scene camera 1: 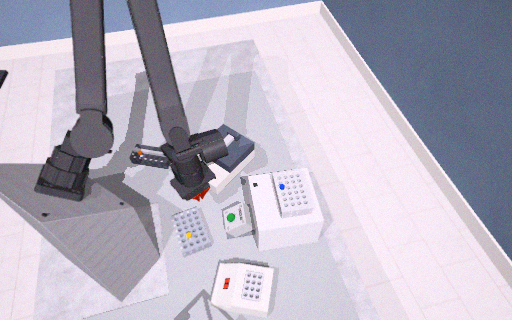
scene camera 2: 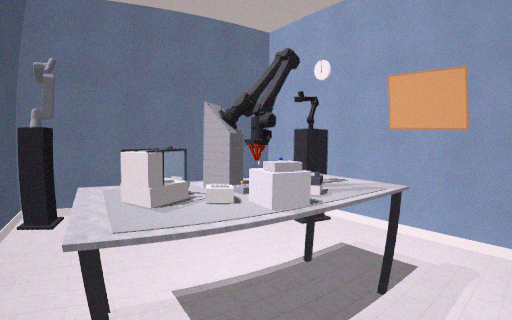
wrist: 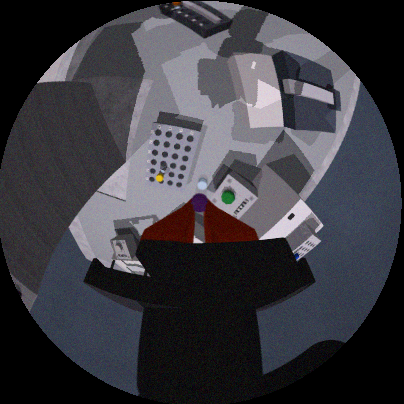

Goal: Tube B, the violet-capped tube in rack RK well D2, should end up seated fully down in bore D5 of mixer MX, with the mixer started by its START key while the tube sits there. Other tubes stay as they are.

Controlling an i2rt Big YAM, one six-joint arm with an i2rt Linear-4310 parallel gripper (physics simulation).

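Places are measured from the arm's base along level axes (x back, y down, z right), in centimetres.
Pixels of known places: gripper, between the fingertips: [scene camera 1: 199,198] [scene camera 2: 256,160] [wrist: 198,202]; arm's base, origin of its link: [scene camera 1: 60,185] [scene camera 2: 226,120].
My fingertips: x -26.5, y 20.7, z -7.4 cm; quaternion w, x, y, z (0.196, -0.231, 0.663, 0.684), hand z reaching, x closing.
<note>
For each thing: its top centre in the pictures, then the offset to it from my fingertips.
- tube's violet cap, centre of its top: [wrist: 199,206] dy -2.5, dx +1.0, dz -1.2 cm
- pale tube, centre of its top: [wrist: 202,206] [scene camera 2: 258,155] dy -2.5, dx +0.8, dz -1.4 cm
- grey rack RK, centre of its top: [wrist: 168,159] [scene camera 1: 190,229] [scene camera 2: 247,185] dy +12.6, dx +4.3, dz +2.7 cm
- table with a yellow-capped tube, centre of its top: [wrist: 158,178] [scene camera 1: 188,234] dy +10.2, dx +4.2, dz +5.7 cm
- bored block with a blue-capped tube, centre of its top: [scene camera 1: 282,186] dy -2.7, dx -22.9, dz -1.1 cm
- green key, centre of its top: [wrist: 227,199] [scene camera 1: 230,216] dy +8.1, dx -7.9, dz +1.5 cm
- white device, centre of its top: [scene camera 1: 242,283] [scene camera 2: 219,183] dy +8.6, dx -10.9, dz +21.1 cm
- dark-lidded device, centre of its top: [wrist: 313,90] [scene camera 1: 218,146] [scene camera 2: 302,171] dy +5.4, dx -4.7, dz -22.8 cm
- black strip holder, centre of its top: [scene camera 1: 150,151] dy +10.8, dx +19.2, dz -26.5 cm
- framed white unit, centre of its top: [scene camera 2: 161,146] dy -6.7, dx -3.3, dz +45.1 cm
My gripper [scene camera 1: 200,196] [scene camera 2: 257,158] [wrist: 198,202] is shut on tube B, high above the table between the rack and the green-key box. The tube's violet cap [wrist: 200,202] shows between the red fingertips, its pale tip [wrist: 202,184] beyond; a bit of the pale tube [scene camera 2: 258,163] hangs below the fingers. The grey rack RK [scene camera 1: 199,248] [wrist: 194,155] stands on the table with a yellow-capped tube [scene camera 1: 188,235] [wrist: 159,178]. The large white box, apparently mixer MX [scene camera 1: 272,230] [scene camera 2: 285,192], carries a bored block with a blue-capped tube [scene camera 1: 282,186]. A green key [scene camera 1: 230,217] [wrist: 228,197] is on the small box beside it; bore labels are unreadable.
A white device [scene camera 1: 232,298] [scene camera 2: 219,195] with a red display stands near the rack. A dark-lidded device [scene camera 1: 231,160] [wrist: 320,117] and a black strip holder [scene camera 1: 150,161] [wrist: 205,27] with an orange-capped tube are on the opposite side. A framed white unit [scene camera 2: 140,177] stands farther left in scene camera 2.
</note>
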